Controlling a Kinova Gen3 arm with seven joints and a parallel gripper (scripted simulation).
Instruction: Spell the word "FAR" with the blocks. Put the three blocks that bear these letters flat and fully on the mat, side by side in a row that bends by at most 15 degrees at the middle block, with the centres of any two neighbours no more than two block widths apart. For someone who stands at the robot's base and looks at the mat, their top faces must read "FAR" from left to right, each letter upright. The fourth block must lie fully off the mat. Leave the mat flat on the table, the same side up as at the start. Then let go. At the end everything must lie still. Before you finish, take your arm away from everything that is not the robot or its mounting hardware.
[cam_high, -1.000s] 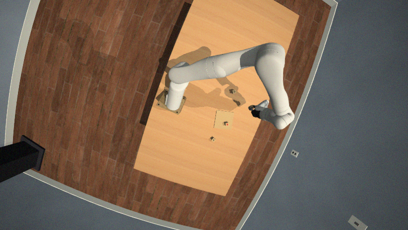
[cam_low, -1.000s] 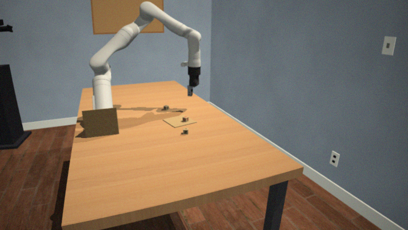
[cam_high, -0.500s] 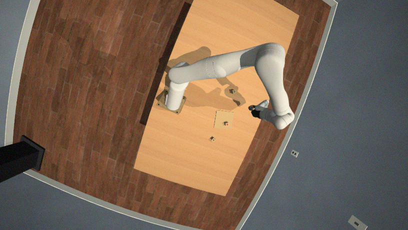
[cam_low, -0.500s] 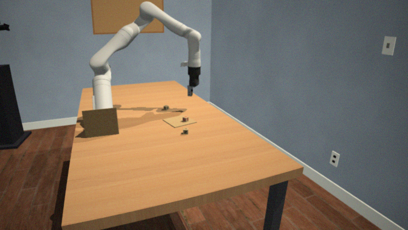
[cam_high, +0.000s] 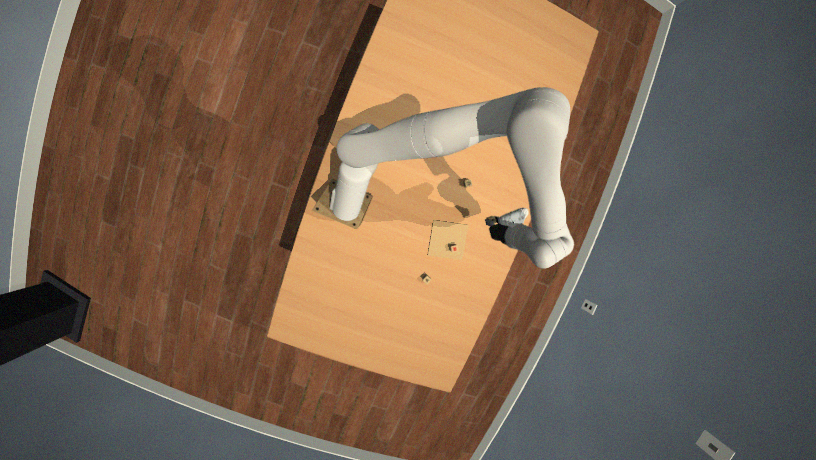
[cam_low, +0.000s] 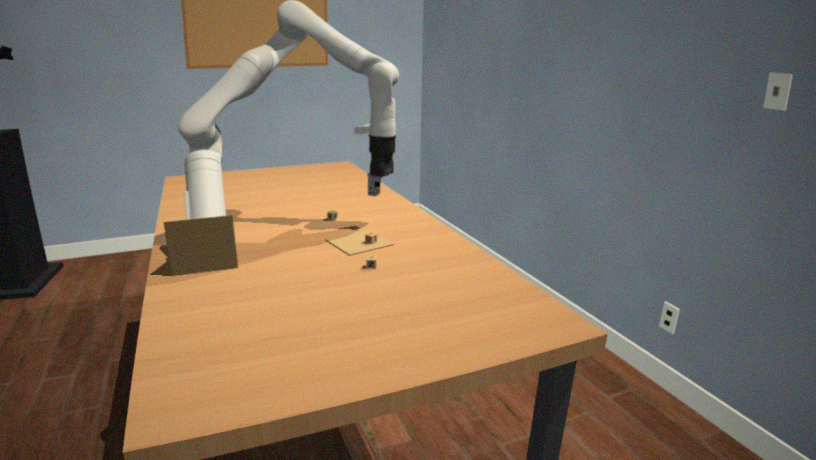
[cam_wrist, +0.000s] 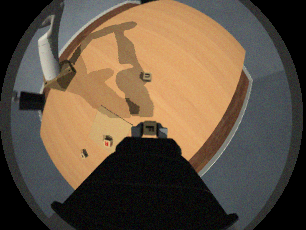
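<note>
My gripper is now 14 cm to the left of the tan mat, 11 cm above it and 7 cm past it.
</note>
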